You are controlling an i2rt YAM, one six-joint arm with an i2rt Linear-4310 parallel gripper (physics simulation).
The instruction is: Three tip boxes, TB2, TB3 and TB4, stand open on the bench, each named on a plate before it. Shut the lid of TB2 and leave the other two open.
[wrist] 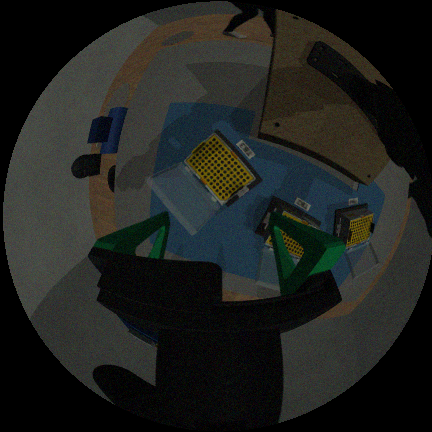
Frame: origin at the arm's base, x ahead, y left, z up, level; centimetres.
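Seen in the pictures: gripper, between the fingertips: (218, 216).
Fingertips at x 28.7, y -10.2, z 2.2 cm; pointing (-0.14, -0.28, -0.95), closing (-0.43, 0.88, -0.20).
Offsets run from my fingertips to a thing's top centre. "spot": to the spot under its first point. Level surfaces: height alone.
My gripper (218, 216) is open and empty, its green fingers above the mat. TB2 @[spot: dx -1.8, dy +15.7, dz -20.7 cm] (296, 210) is the middle box, behind the plate @[spot: dx -4.1, dy +16.4, dz -21.3 cm] (302, 203); its yellow tip rack is partly hidden by the right finger. Its clear lid @[spot: dx +10.7, dy +14.2, dz -10.0 cm] (267, 274) is open, folded back towards the bottom of the view and partly hidden by that finger. The left box, seemingly TB3 @[dx -1.9, dy -4.6, dz -14.0 cm] (220, 167), has its clear lid (189, 201) open to the lower left. The right box, TB4 by elimination @[dx -9.4, dy +35.9, dz -14.0 cm] (359, 230), has its lid @[spot: dx -4.3, dy +41.8, dz -10.2 cm] (365, 261) open; its plate (353, 201) is too small to read.
The boxes stand on a blue mat @[dz -21.5 cm] (240, 250). A large brown board (310, 110) with a black arm base (340, 65) is at the upper right. A blue cylinder (117, 130) and dark round parts (86, 166) are at the left wooden edge.
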